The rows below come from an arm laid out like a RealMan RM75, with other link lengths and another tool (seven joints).
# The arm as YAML. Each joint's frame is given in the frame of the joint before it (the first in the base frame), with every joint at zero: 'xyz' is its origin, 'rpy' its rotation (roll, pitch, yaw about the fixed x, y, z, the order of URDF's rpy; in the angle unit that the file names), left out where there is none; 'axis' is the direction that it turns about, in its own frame. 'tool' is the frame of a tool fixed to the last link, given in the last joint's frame.
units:
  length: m
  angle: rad
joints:
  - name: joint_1
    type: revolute
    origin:
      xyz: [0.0, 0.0, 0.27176]
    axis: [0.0, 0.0, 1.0]
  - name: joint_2
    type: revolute
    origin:
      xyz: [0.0, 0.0, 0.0]
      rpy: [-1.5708, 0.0, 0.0]
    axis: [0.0, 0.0, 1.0]
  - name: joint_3
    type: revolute
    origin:
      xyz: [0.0, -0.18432, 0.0]
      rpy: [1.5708, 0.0, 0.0]
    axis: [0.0, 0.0, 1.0]
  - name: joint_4
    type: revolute
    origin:
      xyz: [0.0, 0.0, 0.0]
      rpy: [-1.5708, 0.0, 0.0]
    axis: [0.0, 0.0, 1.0]
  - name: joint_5
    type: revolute
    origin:
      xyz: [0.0, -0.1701, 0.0]
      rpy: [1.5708, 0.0, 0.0]
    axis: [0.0, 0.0, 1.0]
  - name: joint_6
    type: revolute
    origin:
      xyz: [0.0, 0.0, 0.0]
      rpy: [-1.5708, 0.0, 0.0]
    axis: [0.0, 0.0, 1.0]
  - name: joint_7
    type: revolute
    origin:
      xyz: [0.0, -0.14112, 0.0]
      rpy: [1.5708, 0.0, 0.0]
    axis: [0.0, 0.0, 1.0]
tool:
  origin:
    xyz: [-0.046, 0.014, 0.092]
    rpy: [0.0, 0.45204, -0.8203]
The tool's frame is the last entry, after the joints.
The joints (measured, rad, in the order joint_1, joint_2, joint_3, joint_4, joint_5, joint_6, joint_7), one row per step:
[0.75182, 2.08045, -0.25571, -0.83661, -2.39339, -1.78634, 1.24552]
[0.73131, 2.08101, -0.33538, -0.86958, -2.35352, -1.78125, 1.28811]
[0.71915, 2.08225, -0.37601, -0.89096, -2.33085, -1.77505, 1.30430]
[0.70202, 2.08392, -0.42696, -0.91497, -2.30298, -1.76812, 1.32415]
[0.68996, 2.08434, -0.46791, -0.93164, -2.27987, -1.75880, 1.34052]
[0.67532, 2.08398, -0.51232, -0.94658, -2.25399, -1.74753, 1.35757]
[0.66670, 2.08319, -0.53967, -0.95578, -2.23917, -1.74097, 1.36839]
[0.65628, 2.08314, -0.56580, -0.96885, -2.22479, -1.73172, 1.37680]
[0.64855, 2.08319, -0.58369, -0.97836, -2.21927, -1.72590, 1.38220]
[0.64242, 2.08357, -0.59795, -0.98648, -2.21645, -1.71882, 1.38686]
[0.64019, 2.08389, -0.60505, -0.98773, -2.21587, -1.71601, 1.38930]
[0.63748, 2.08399, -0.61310, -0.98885, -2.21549, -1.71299, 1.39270]
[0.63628, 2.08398, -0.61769, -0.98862, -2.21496, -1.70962, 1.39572]
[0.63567, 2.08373, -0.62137, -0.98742, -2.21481, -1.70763, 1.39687]
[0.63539, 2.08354, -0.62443, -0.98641, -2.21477, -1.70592, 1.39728]
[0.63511, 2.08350, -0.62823, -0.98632, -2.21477, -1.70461, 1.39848]
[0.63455, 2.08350, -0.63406, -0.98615, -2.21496, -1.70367, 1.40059]
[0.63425, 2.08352, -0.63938, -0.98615, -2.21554, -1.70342, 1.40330]
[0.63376, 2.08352, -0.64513, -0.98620, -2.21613, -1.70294, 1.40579]
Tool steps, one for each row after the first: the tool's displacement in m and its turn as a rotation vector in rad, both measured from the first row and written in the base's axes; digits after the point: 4 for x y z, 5 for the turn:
[-0.0003, -0.0017, -0.0017, -0.01640, -0.02376, -0.00085]
[-0.0005, -0.0019, -0.0022, -0.01654, -0.03794, 0.00336]
[-0.0006, -0.0032, -0.0035, -0.02055, -0.05295, 0.00775]
[-0.0013, -0.0035, -0.0046, -0.02241, -0.06365, 0.01115]
[-0.0018, -0.0042, -0.0061, -0.02540, -0.07293, 0.01315]
[-0.0021, -0.0046, -0.0071, -0.02816, -0.07927, 0.01454]
[-0.0019, -0.0045, -0.0077, -0.02510, -0.08780, 0.01630]
[-0.0009, -0.0048, -0.0087, -0.02492, -0.09722, 0.01650]
[0.0003, -0.0046, -0.0095, -0.02322, -0.10647, 0.01527]
[0.0008, -0.0049, -0.0105, -0.02547, -0.11000, 0.01419]
[0.0015, -0.0052, -0.0115, -0.02854, -0.11404, 0.01207]
[0.0018, -0.0050, -0.0121, -0.02962, -0.11579, 0.00929]
[0.0021, -0.0051, -0.0128, -0.03142, -0.11733, 0.00828]
[0.0023, -0.0052, -0.0133, -0.03273, -0.11886, 0.00810]
[0.0024, -0.0053, -0.0139, -0.03456, -0.12079, 0.00818]
[0.0025, -0.0058, -0.0149, -0.03854, -0.12351, 0.00826]
[0.0026, -0.0064, -0.0158, -0.04298, -0.12603, 0.00802]
[0.0028, -0.0070, -0.0167, -0.04740, -0.12895, 0.00795]

